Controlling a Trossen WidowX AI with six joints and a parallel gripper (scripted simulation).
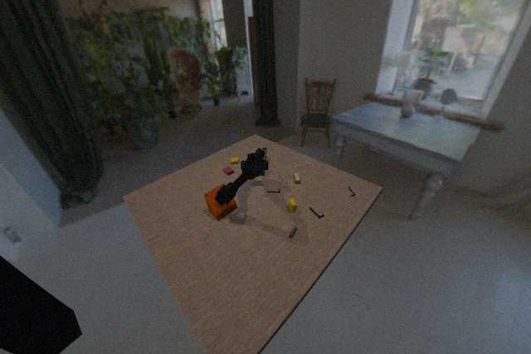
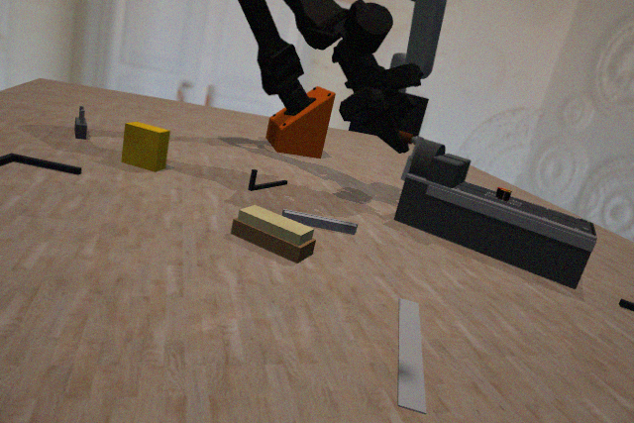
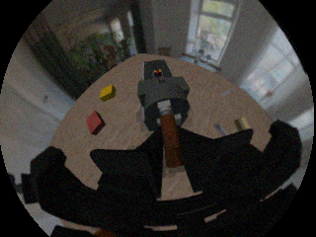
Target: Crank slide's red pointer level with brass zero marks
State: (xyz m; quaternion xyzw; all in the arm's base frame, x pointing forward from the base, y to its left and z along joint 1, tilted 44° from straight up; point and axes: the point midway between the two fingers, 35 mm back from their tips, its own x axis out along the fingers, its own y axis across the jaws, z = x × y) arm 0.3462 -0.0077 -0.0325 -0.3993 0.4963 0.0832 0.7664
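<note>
Right now my gripper tip is 20 mm past the brown crank handle, 10 mm to the left of it and 20 mm below it. Round my gripper tip: red pointer (140 mm ahead, 80 mm to the left, 10 mm below); then red block (70 mm behind, 240 mm to the left, 80 mm below); then grey bar (90 mm ahead, 170 mm to the right, 90 mm below).
</note>
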